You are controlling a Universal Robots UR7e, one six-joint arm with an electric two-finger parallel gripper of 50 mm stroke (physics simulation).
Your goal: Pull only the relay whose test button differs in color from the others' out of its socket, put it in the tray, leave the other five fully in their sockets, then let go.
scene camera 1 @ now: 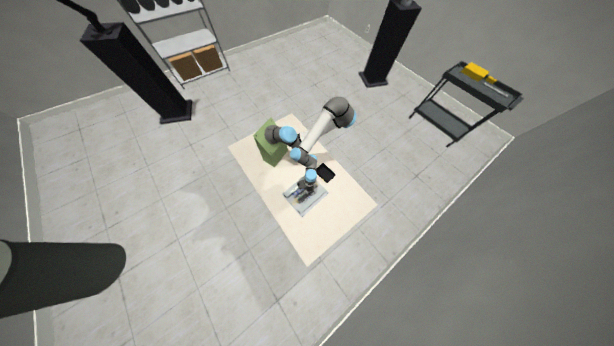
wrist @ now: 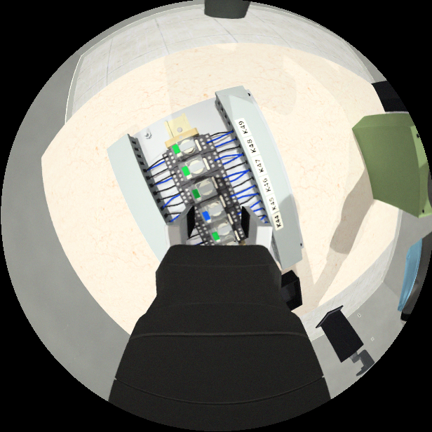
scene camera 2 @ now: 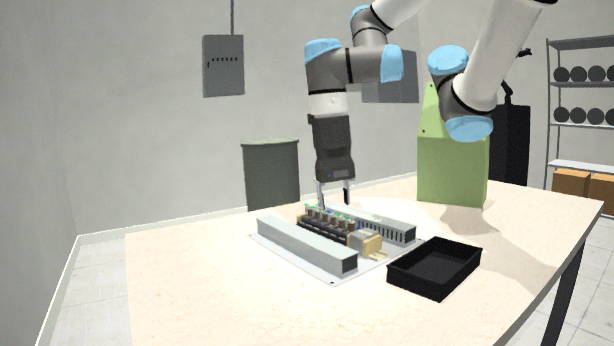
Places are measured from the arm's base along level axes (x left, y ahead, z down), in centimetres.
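Pixels of known places: gripper, fingertip midpoint: (scene camera 1: 305, 190) (scene camera 2: 334, 206); arm's base at its link origin: (scene camera 1: 272, 134).
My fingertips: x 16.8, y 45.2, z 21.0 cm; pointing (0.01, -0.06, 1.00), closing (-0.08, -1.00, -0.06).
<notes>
Ahead of a thing's pixels: the offset from my fingertips to its top centre. "*": to the spot under its first point.
The relay with the blue test button {dy +1.8, dx -2.4, dz +1.0 cm} (scene camera 2: 325, 218) (wrist: 215, 209) sits in its socket, fourth from the K49 end of the row. Relays with green buttons stand in sockets on both sides; three of them (wrist: 187, 146) (wrist: 196, 166) (wrist: 205, 188) are on the K49 side and one (wrist: 223, 230) is on the other side. The last relay is mostly hidden by the gripper body in the wrist view. My gripper (scene camera 2: 334, 204) (wrist: 217, 215) is open and empty, pointing down over the row, its fingers on either side of it near the blue-button relay. The black tray {dy -13.8, dx +22.2, dz +4.5 cm} (scene camera 2: 412, 285) (wrist: 291, 291) (scene camera 1: 326, 173) is empty.
Two grey wire ducts flank the row on the mounting plate {* dy +9.9, dx +9.2, dz +7.7 cm} (scene camera 2: 295, 261): one {dy +8.3, dx +4.3, dz +3.7 cm} (scene camera 2: 305, 242) (wrist: 135, 185) on the near side in scene camera 2, the other (wrist: 285, 210) on the far side. A beige-ended block {dy -4.1, dx +8.7, dz +3.3 cm} (scene camera 2: 372, 245) ends the row nearest the tray. A green box (scene camera 2: 452, 170) (wrist: 395, 165) stands behind.
</notes>
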